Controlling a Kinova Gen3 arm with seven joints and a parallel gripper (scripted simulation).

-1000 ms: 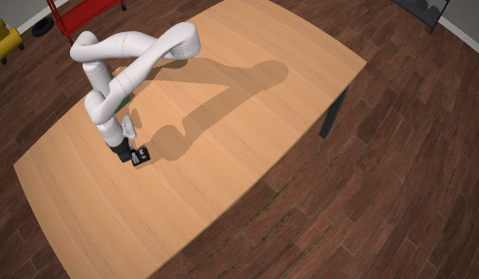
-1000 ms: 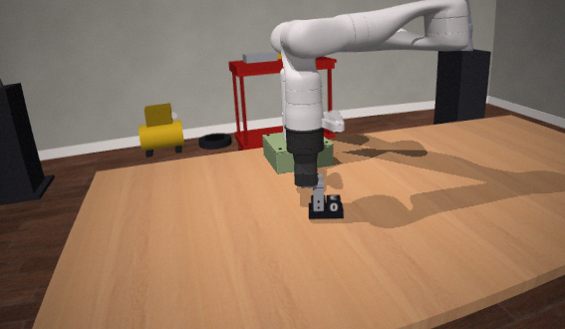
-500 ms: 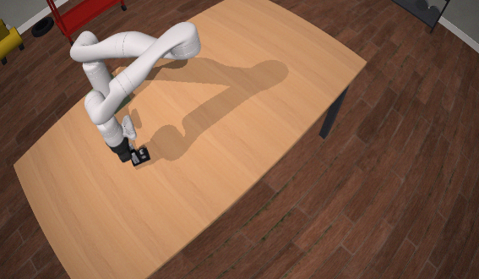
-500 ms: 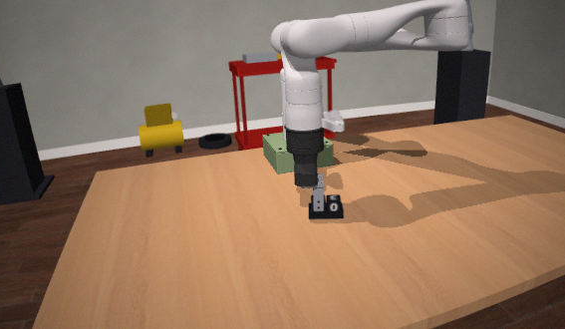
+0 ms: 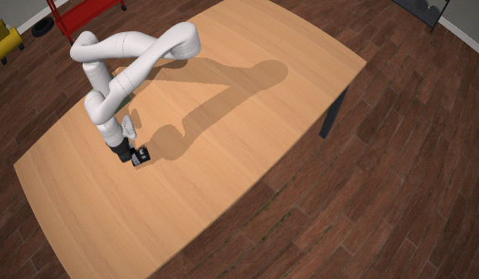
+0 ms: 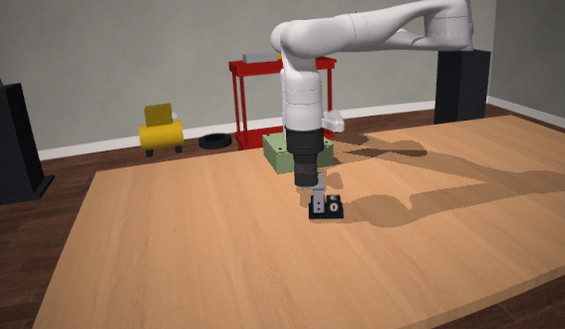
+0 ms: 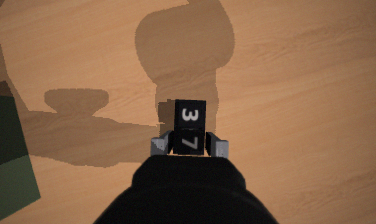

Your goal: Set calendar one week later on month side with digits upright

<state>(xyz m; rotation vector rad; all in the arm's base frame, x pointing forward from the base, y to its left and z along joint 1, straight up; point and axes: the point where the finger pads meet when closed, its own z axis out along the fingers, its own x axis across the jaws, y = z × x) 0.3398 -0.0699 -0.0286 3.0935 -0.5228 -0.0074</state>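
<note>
My gripper is now 2 cm to the right of the black calendar tray and 3 cm above it.
</note>
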